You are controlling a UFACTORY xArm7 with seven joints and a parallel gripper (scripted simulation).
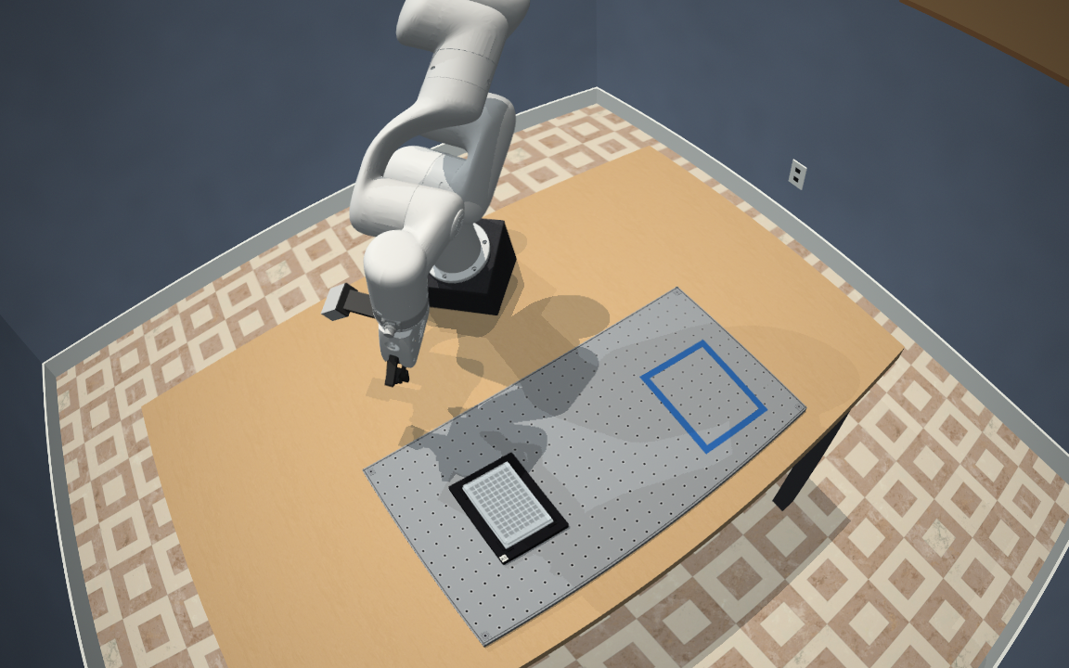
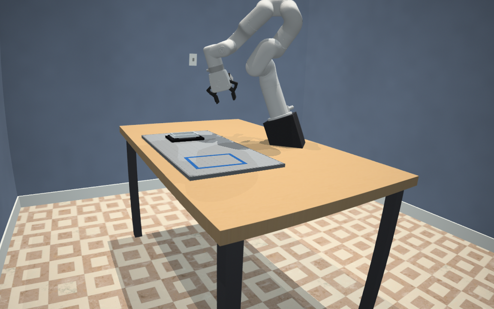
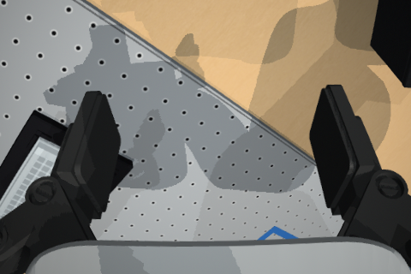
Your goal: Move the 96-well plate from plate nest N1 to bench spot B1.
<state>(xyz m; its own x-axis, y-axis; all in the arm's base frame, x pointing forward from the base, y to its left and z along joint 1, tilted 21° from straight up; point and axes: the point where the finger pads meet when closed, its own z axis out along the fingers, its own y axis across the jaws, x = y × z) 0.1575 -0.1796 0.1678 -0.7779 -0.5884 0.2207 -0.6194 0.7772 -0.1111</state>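
Right now the 96-well plate is 23 cm ahead of my hand, 1 cm to the right of it and 17 cm below it. Also, from my hand: black plate nest N1 (23 cm ahead, 1 cm to the right, 18 cm below).
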